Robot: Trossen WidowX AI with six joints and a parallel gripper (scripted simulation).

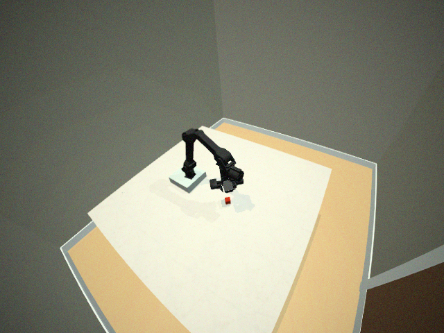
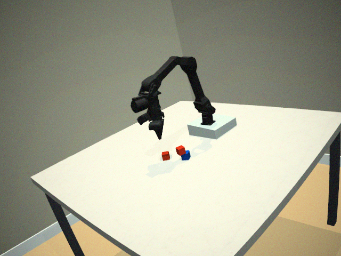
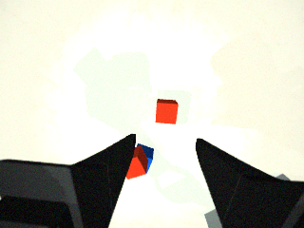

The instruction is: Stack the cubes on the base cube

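My gripper tip is now 100 mm to the right of the blue base cube, 100 mm above it and 30 mm past it.
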